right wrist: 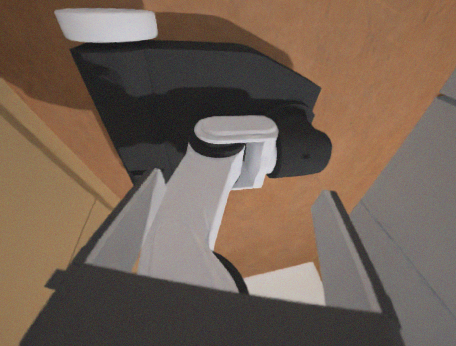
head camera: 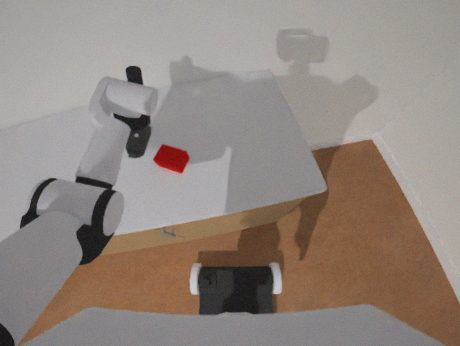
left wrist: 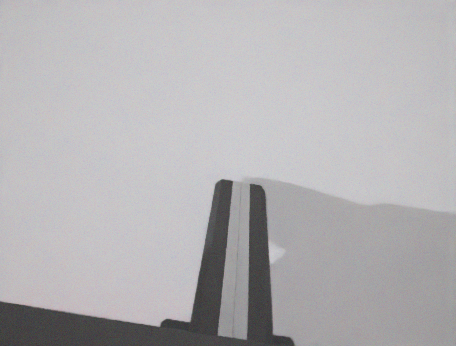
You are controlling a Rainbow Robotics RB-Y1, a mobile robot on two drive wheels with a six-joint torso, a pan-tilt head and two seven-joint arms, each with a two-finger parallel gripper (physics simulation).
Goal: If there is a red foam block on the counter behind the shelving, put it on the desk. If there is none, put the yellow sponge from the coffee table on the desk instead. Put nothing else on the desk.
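Pixels of known places: left gripper, fingertip midpoint: (head camera: 142, 150) (left wrist: 237, 199); right gripper, fingertip midpoint: (right wrist: 237, 188); robot's base, origin of the base link: (head camera: 235, 276).
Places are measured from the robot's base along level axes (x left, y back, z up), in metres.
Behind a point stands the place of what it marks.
A red foam block (head camera: 171, 158) @[y -0.444, x 0.188, z 0.956 m] lies on the white counter (head camera: 200, 200) @[y -0.322, x 0.097, z 0.911 m] in the head view, near the edge of a shadow. My left gripper (head camera: 136, 154) @[y -0.505, x 0.322, z 0.914 m] (left wrist: 237, 199) @[y -0.505, x 0.322, z 0.914 m] is shut and empty, its two fingers pressed together. In the head view it points down at the counter, a little to the left of the red block and apart from it. The block does not show in the left wrist view; a pale surface with a shadow lies beyond the fingers there. My right gripper (right wrist: 237, 188) @[y 0.199, x -0.220, z 0.580 m] is open and empty. The desk and yellow sponge cannot be made out.
The counter's wooden front (head camera: 215, 225) @[y -0.296, x 0.089, z 0.570 m] has a small handle (head camera: 169, 232). A pale wall (head camera: 210, 30) @[y -0.903, x 0.070, z 1.105 m] stands behind it. My wheeled base (head camera: 237, 287) @[y 0.038, x -0.012, z 0.192 m] (right wrist: 160, 75) @[y 0.100, x -0.172, z 0.169 m] is on the brown floor (head camera: 350, 225) @[y -0.337, x -0.947, z 0.001 m]. In the right wrist view, a wooden panel (right wrist: 40, 200) @[y -0.289, x 0.122, z 0.285 m] stands left, a grey surface (right wrist: 415, 190) @[y 1.462, x 0.404, z 0.233 m] right.
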